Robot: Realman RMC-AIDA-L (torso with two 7-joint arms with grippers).
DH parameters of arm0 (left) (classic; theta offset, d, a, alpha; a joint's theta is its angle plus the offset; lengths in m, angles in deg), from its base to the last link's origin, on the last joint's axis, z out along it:
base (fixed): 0 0 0 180
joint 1: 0 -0.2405 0 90
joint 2: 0 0 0 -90
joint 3: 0 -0.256 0 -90
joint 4: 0 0 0 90
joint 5: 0 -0.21 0 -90
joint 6: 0 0 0 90
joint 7: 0 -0.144 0 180
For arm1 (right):
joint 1: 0 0.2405 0 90
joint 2: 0 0 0 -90
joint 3: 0 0.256 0 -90
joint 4: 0 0 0 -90
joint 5: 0 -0.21 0 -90
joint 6: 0 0 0 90
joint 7: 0 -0.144 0 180
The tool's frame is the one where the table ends.
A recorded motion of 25 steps. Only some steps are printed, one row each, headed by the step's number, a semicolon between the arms.
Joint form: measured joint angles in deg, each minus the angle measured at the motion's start. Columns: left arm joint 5, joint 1, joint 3, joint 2, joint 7, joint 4, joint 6; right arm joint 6, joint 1, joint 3, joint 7, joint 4, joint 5, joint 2.
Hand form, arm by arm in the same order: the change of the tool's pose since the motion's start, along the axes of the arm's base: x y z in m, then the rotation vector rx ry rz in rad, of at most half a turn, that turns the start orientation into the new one. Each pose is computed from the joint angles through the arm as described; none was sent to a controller.
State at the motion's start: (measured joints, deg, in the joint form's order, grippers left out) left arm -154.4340 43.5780 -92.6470 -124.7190 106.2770 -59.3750 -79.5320; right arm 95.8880 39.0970 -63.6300 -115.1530 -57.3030 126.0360 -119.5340
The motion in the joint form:
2: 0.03 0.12 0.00 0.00 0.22 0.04 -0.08; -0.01 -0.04 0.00 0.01 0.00 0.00 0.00
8: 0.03 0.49 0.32 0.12 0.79 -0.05 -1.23; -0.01 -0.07 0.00 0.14 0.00 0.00 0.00
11: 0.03 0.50 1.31 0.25 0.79 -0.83 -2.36; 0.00 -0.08 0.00 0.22 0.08 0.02 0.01
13: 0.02 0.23 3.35 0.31 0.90 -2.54 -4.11; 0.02 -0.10 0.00 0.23 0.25 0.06 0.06
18: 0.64 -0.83 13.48 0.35 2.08 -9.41 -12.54; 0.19 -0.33 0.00 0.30 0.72 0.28 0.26
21: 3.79 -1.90 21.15 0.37 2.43 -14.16 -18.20; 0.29 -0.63 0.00 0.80 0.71 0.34 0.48
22: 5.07 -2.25 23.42 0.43 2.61 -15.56 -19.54; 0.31 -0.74 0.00 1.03 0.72 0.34 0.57
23: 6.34 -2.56 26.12 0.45 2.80 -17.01 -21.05; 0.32 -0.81 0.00 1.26 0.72 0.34 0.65
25: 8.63 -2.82 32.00 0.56 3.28 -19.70 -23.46; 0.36 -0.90 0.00 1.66 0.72 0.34 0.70
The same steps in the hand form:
2: 0.0005 0.0001 -0.0001 0.0007 0.0001 0.0026; 0.0002 -0.0001 0.0000 0.0002 0.0000 -0.0005
8: 0.0014 -0.0002 0.0020 -0.0028 0.0057 0.0170; 0.0004 -0.0002 0.0000 0.0003 0.0001 0.0012
11: 0.0029 0.0006 0.0062 0.0000 0.0003 0.0260; 0.0008 -0.0003 -0.0001 -0.0006 -0.0002 0.0013
13: 0.0059 0.0021 0.0136 0.0123 -0.0183 0.0440; 0.0016 -0.0005 -0.0002 -0.0023 -0.0014 -0.0012
18: 0.0143 0.0047 0.0489 0.0667 -0.1135 0.1568; 0.0054 -0.0018 0.0000 -0.0082 -0.0072 -0.0105
21: 0.0198 0.0025 0.0740 0.0919 -0.2269 0.2337; 0.0081 -0.0024 0.0014 -0.0072 -0.0107 -0.0069
22: 0.0215 0.0022 0.0818 0.1032 -0.2667 0.2523; 0.0091 -0.0026 0.0019 -0.0065 -0.0117 -0.0049
23: 0.0228 0.0018 0.0908 0.1169 -0.3100 0.2733; 0.0098 -0.0026 0.0024 -0.0056 -0.0126 -0.0021
25: 0.0250 0.0032 0.1107 0.1603 -0.3986 0.3085; 0.0105 -0.0028 0.0027 -0.0055 -0.0130 0.0033

